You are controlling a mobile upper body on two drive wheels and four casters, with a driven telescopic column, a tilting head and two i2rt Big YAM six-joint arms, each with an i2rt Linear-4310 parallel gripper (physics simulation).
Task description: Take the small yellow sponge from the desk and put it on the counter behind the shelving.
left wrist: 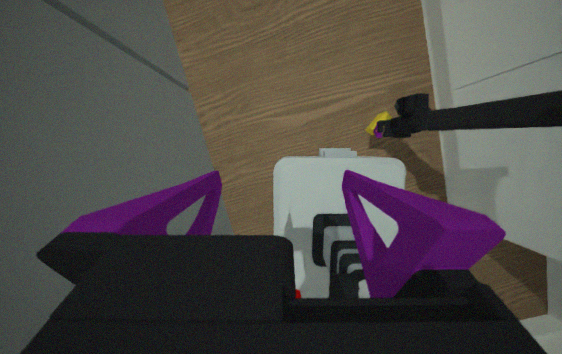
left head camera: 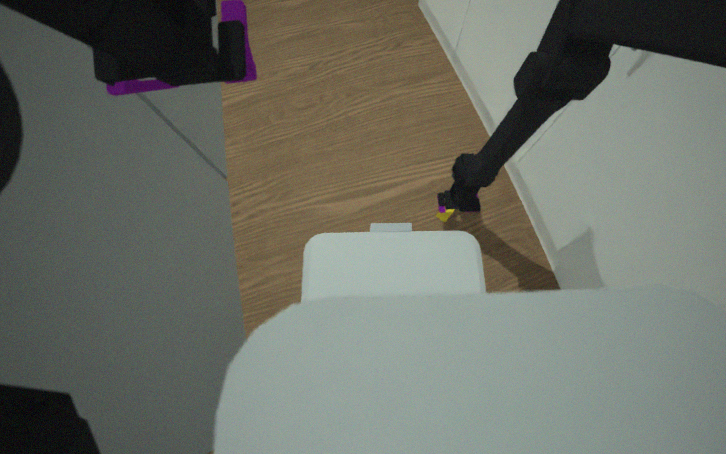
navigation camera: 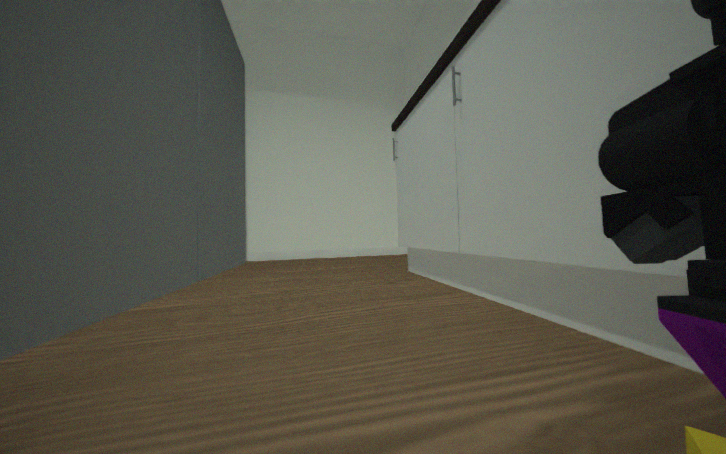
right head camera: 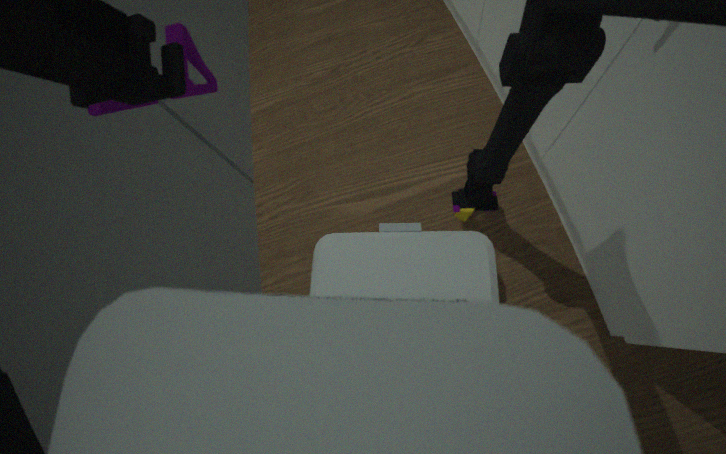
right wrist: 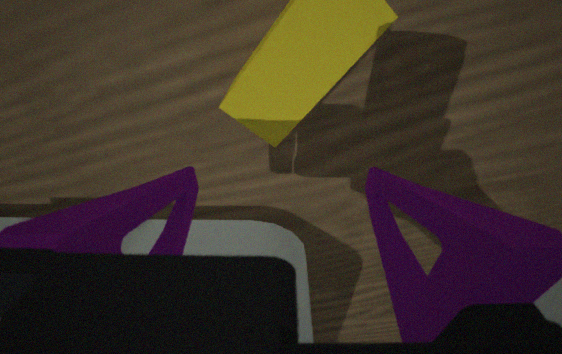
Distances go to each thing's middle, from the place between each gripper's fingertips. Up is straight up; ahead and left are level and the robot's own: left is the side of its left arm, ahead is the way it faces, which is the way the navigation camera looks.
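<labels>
Left hand: 78 cm above the small yellow sponge [right wrist: 301, 57], 47 cm to the left of it and 15 cm short of it. Right hand: 8 cm above the small yellow sponge, 1 cm to the left of it and 4 cm short of it. Going by its middle, the small yellow sponge is nearer to my right hand than to my left hand.
</labels>
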